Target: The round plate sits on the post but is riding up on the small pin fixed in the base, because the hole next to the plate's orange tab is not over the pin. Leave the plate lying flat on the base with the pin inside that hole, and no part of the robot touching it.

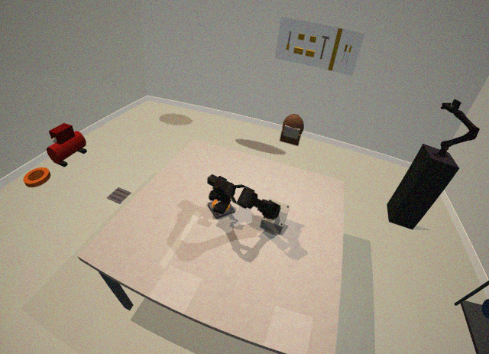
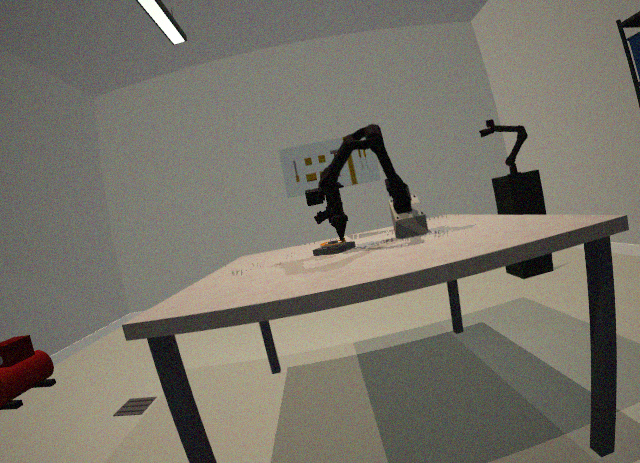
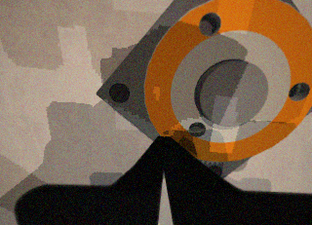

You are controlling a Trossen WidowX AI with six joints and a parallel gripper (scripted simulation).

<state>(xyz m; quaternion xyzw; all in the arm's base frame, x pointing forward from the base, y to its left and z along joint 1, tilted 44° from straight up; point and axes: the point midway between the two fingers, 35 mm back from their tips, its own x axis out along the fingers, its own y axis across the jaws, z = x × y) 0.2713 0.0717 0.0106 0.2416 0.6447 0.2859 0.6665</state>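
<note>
Now: the grey square base 40 mm ahead of my gripper tip, 40 mm to the right of it and 20 mm below it.
</note>
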